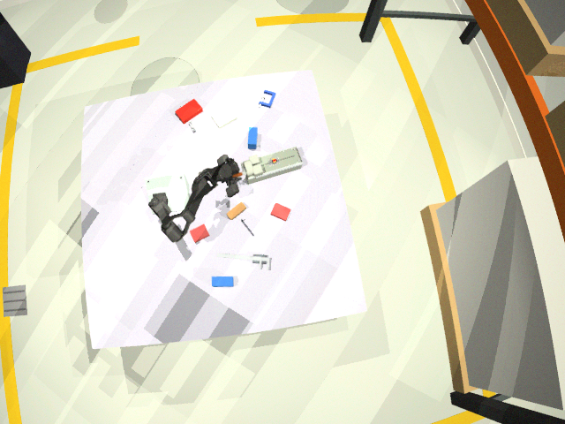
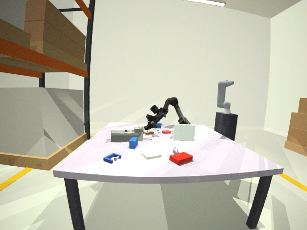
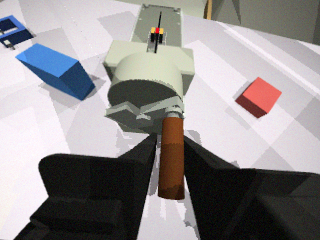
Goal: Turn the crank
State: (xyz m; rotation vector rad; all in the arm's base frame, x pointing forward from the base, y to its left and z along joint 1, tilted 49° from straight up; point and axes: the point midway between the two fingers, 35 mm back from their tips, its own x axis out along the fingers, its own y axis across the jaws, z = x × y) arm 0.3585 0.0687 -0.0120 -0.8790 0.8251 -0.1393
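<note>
The crank is 1 cm to the left of my gripper tip and 2 cm above it. The rest, counted from my gripper tip: red pointer (16 cm ahead, 6 cm to the left); then orange-brown crank handle (2 cm behind, 3 cm above); then brown block (4 cm behind, 14 cm to the right, 7 cm below).
</note>
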